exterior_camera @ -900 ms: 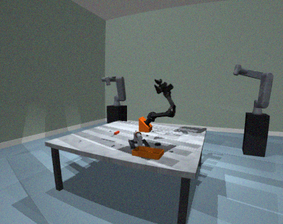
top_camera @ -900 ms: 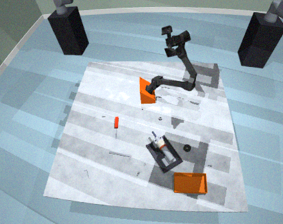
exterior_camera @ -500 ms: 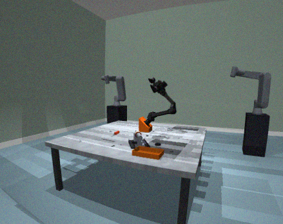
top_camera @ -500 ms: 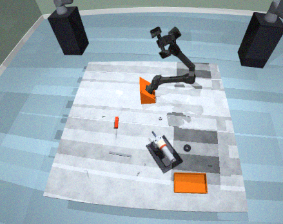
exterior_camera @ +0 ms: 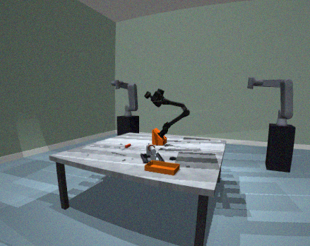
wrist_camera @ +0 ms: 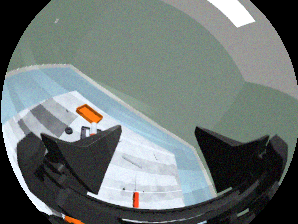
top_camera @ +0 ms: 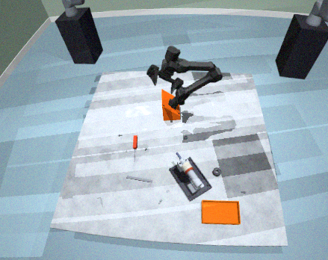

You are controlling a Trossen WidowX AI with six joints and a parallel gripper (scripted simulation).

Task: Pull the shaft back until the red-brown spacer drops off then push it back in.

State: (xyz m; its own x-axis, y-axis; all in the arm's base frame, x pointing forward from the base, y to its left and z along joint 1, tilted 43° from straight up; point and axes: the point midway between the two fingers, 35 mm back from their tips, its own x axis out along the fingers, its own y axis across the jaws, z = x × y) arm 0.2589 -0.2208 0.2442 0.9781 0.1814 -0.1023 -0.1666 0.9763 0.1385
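Right now the shaft is 200 mm ahead of my gripper tip, 130 mm to the left of it and 380 mm below it. From my gripper tip the other things lie so: orange tray: 420 mm ahead, 350 mm to the left, 450 mm below; then red-brown spacer: 230 mm ahead, 160 mm to the left, 380 mm below; then black ring: 190 mm ahead, 330 mm to the left, 450 mm below.
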